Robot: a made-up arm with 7 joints. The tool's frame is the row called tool. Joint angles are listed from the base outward. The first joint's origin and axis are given. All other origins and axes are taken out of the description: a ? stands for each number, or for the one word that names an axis. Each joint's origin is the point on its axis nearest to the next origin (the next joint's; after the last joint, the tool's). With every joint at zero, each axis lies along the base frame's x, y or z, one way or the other. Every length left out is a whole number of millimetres.
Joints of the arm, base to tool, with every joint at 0 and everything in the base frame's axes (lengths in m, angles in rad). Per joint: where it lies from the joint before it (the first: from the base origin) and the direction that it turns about. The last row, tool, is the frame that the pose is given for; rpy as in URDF.
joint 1: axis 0 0 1 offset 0.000 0.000 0.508
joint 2: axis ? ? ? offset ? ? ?
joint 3: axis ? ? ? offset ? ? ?
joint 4: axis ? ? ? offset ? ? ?
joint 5: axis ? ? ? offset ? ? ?
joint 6: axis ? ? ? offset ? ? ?
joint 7: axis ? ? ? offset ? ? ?
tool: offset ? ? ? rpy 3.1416 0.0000 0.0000
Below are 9 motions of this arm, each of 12 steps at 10 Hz.
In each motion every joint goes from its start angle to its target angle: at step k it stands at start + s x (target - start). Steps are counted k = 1, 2, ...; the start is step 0. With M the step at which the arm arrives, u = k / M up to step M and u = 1 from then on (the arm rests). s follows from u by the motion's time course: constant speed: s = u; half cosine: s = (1 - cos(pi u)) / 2; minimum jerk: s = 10 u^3 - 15 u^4 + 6 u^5.
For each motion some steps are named. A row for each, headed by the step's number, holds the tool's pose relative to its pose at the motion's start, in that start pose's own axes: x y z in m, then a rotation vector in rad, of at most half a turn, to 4 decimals.
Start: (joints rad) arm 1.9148 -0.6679 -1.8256 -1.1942 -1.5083 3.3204 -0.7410
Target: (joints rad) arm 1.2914 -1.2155 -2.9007 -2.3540 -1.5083 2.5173 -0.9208
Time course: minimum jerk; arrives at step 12
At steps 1, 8, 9, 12:
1: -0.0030 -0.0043 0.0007 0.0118 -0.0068 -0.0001
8: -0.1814 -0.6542 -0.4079 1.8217 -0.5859 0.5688
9: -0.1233 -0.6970 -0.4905 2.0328 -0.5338 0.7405
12: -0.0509 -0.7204 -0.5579 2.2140 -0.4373 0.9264

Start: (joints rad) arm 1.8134 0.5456 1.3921 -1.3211 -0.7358 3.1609 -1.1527
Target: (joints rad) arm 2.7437 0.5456 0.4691 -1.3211 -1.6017 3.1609 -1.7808
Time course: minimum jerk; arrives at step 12
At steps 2, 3, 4, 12:
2: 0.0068 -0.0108 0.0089 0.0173 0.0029 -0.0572
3: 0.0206 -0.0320 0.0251 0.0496 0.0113 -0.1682
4: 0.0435 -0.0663 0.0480 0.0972 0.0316 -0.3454
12: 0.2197 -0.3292 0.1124 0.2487 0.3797 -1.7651

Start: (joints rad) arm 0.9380 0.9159 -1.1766 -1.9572 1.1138 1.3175 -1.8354
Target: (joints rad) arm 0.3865 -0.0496 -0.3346 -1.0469 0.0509 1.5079 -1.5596
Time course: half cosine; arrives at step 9
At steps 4, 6, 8, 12:
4: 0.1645 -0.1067 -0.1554 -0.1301 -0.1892 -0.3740
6: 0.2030 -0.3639 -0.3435 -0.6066 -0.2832 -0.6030
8: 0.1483 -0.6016 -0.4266 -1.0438 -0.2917 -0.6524
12: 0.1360 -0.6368 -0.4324 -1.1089 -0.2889 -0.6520

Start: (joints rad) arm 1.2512 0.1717 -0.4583 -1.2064 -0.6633 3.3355 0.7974
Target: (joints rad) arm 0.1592 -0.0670 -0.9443 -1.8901 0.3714 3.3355 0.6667
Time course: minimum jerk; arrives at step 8
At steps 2, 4, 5, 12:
2: -0.0001 0.0882 -0.0016 -0.1793 -0.0173 0.0461
4: 0.0320 0.3946 -0.1628 -0.8958 0.0900 0.2581
5: 0.0616 0.4917 -0.3470 -1.2936 0.2864 0.3845
12: 0.0850 0.4888 -0.6081 -1.7284 0.6736 0.5218

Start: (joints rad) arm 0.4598 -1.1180 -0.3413 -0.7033 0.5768 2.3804 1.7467
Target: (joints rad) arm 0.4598 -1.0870 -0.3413 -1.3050 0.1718 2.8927 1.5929
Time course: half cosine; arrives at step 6
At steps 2, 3, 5, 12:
2: 0.0348 0.0271 0.0458 0.0102 0.1254 -0.0674
3: 0.0687 0.0618 0.0867 0.0047 0.2363 -0.1575
5: 0.1251 0.1382 0.1434 -0.0408 0.3796 -0.3549
12: 0.1335 0.1517 0.1503 -0.0516 0.3952 -0.3888

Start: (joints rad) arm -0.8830 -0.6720 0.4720 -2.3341 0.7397 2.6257 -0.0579
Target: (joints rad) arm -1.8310 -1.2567 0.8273 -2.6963 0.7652 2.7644 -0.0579
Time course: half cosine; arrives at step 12
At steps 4, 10, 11, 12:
4: -0.0253 0.0179 -0.0196 -0.2082 0.1346 0.0206
10: -0.0944 0.0736 0.0027 -0.9282 0.3918 0.0700
11: -0.0987 0.0801 0.0066 -0.9884 0.4029 0.0744
12: -0.1001 0.0825 0.0079 -1.0091 0.4063 0.0760

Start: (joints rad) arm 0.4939 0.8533 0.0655 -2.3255 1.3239 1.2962 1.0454
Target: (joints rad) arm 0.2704 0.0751 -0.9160 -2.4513 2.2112 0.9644 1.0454
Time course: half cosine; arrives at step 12
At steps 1, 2, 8, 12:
1: -0.0049 0.0056 -0.0077 0.0213 -0.0183 -0.0158
2: -0.0188 0.0232 -0.0299 0.0825 -0.0729 -0.0646
8: -0.0778 0.3895 -0.2536 0.7234 -0.8745 -1.0360
12: -0.0120 0.5442 -0.2807 0.8669 -1.1577 -1.5045

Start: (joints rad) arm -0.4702 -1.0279 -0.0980 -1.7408 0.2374 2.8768 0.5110
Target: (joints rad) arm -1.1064 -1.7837 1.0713 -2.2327 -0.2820 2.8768 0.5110
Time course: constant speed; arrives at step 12
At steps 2, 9, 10, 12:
2: -0.0925 -0.0957 -0.0558 0.0705 -0.0168 -0.2353
9: -0.6231 -0.1973 -0.1754 0.1167 -0.0456 -1.3030
10: -0.7054 -0.1661 -0.1754 0.0939 -0.0511 -1.4773
12: -0.8522 -0.0667 -0.1628 0.0244 -0.0680 -1.8358

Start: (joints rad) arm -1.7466 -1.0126 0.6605 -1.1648 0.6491 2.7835 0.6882
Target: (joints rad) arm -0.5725 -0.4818 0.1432 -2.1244 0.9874 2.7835 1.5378
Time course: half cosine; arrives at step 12
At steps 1, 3, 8, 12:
1: 0.0113 0.0097 -0.0001 -0.0071 -0.0033 0.0413
3: 0.0828 0.0923 0.0046 -0.0660 -0.0391 0.3548
8: 0.0283 0.5005 0.0999 -0.6121 -0.3984 1.6756
12: -0.1369 0.5844 0.1106 -1.0556 -0.5716 2.0309

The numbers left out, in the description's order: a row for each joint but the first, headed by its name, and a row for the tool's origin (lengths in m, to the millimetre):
joint 2: axis 0 1 0, xyz 0.000 0.000 0.000
joint 3: axis 0 0 1, xyz 0.000 0.000 0.377
joint 4: axis 0 -1 0, xyz 0.068 0.000 0.000
joint 5: axis 0 0 1, xyz -0.082 0.000 0.383
joint 6: axis 0 -1 0, xyz 0.000 0.000 0.000
joint 7: axis 0 0 -1, xyz 0.130 0.000 0.000
tool: xyz 0.000 0.000 0.000

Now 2 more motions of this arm.
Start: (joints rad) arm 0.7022 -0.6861 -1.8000 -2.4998 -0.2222 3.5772 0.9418
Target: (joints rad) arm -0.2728 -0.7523 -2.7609 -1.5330 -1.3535 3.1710 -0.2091
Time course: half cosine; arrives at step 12
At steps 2, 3, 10, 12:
2: 0.0527 0.0091 -0.0211 -0.0085 0.1037 -0.0903
3: 0.1122 0.0250 -0.0551 -0.0452 0.2268 -0.2008
10: 0.2149 0.3540 -0.6849 -1.6800 0.3806 -0.8172
12: 0.1729 0.3814 -0.7383 -1.8347 0.2304 -0.7784

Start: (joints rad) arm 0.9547 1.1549 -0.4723 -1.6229 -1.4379 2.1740 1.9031
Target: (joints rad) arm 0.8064 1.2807 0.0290 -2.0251 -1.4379 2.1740 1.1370
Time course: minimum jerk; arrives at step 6
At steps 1, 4, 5, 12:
1: -0.0125 -0.0020 -0.0036 0.0080 -0.0172 -0.0448
4: -0.2460 0.0134 -0.1290 0.3056 -0.2967 -0.9937
5: -0.2868 0.0324 -0.1674 0.4083 -0.3316 -1.2079
12: -0.2944 0.0369 -0.1754 0.4308 -0.3369 -1.2511

